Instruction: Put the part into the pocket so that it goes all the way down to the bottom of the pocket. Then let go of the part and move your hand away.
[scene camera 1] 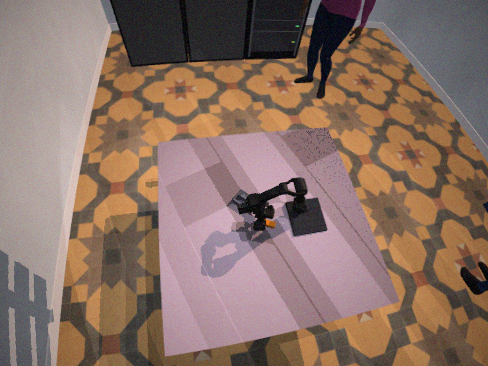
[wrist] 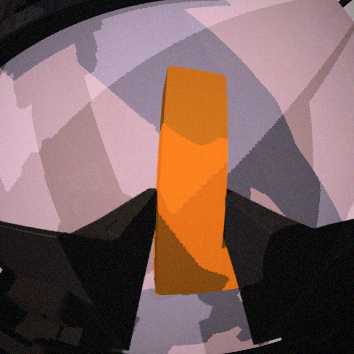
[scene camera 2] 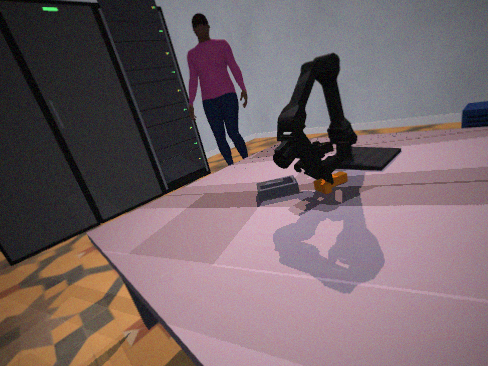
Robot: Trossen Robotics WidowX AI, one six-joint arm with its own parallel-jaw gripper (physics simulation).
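Pixels of known places: gripper, fingertip midpoint: (scene camera 1: 264, 222) (wrist: 186, 195) (scene camera 2: 329, 183); arm's base, origin of the base link: (scene camera 1: 298, 208) (scene camera 2: 344, 157).
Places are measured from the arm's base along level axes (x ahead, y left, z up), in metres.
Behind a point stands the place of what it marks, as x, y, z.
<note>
The orange L-shaped part (scene camera 1: 270, 224) {0.210, 0.035, 0.006} (scene camera 2: 340, 178) {0.213, 0.041, -0.004} (wrist: 194, 165) {0.221, 0.016, 0.006} is at the table surface beside the arm; whether it touches the table I cannot tell. My gripper (scene camera 1: 263, 224) {0.234, 0.009, -0.013} (scene camera 2: 327, 179) {0.234, 0.009, -0.013} (wrist: 186, 195) {0.234, 0.009, -0.013} points down and is shut on the part, with one finger against each side of its long leg in the wrist view. The short leg is mostly hidden behind the right finger there. The grey block with the pocket (scene camera 1: 239, 198) {0.319, -0.194, -0.018} (scene camera 2: 278, 188) {0.328, -0.131, 0.007} stands apart from the part, left of it in scene camera 2. The pocket's opening faces up, and the arm partly hides the block in scene camera 1.
The arm's dark base plate (scene camera 1: 314, 225) {-0.048, 0.130, -0.008} (scene camera 2: 384, 159) {0.021, 0.144, -0.010} lies on the pink table (scene camera 1: 200, 310) {0.730, 0.337, -0.024} (scene camera 2: 240, 320) {0.786, 0.028, -0.024} near the part. Dark cabinets (scene camera 1: 217, 30) (scene camera 2: 55, 110) and a person in a magenta top (scene camera 1: 327, 35) (scene camera 2: 214, 70) stand beyond the table.
</note>
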